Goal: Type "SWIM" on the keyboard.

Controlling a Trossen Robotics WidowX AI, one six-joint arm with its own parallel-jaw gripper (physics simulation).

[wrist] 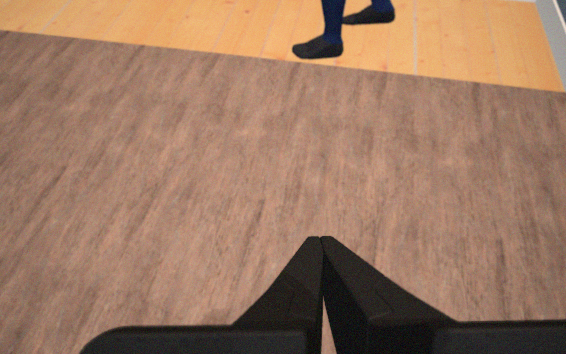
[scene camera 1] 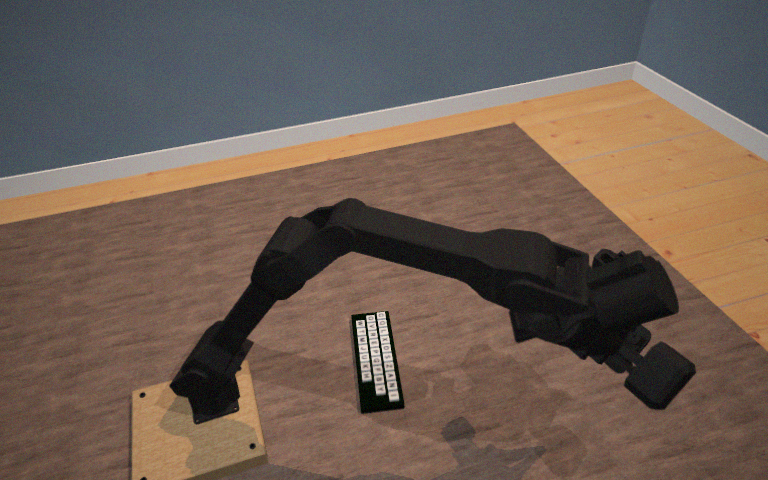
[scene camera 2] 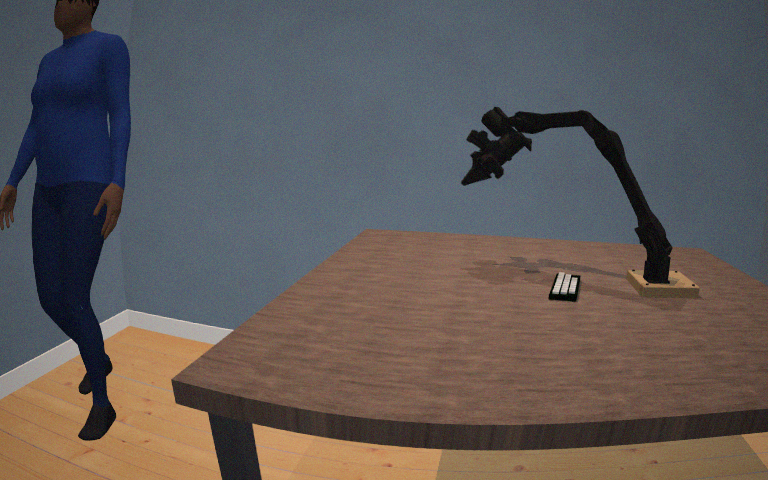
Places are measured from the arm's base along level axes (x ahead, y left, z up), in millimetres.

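Where they show: gripper, between the fingertips: (wrist: 319, 248) (scene camera 1: 634, 343) (scene camera 2: 462, 184); arm's base, origin of its link: (scene camera 1: 214, 400) (scene camera 2: 656, 280).
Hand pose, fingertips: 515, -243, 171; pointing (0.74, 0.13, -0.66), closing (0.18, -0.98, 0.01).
Each offset is from my fingertips to the top centre of the thing, as dx, dy, dz. Level surfaces: height alone.
A small black keyboard {-259, +246, -179} (scene camera 1: 369, 401) (scene camera 2: 564, 286) with white keys in three rows lies on the table, between the arm's base and the gripper. In scene camera 1, the W key {-261, +318, -179} (scene camera 1: 360, 323) and M key {-270, +282, -179} (scene camera 1: 362, 339) are in the left row, and the S key {-243, +232, -179} (scene camera 1: 386, 356) and I key {-260, +159, -179} (scene camera 1: 393, 395) are in the right row. My gripper (scene camera 2: 464, 182) (wrist: 319, 248) is shut and empty, its fingertips together. It hangs high above the table, beyond the keyboard from the base, pointing obliquely down. The keyboard does not show in the wrist view.
The arm's wooden base plate (scene camera 1: 150, 447) (scene camera 2: 668, 292) sits on the brown table {dz -197} (scene camera 1: 113, 283) (scene camera 2: 396, 339) (wrist: 200, 150). A person in blue (scene camera 2: 79, 113) stands beyond the table's edge; their legs and shoes (wrist: 320, 47) show in the wrist view. The arm's shadow falls near the keyboard.
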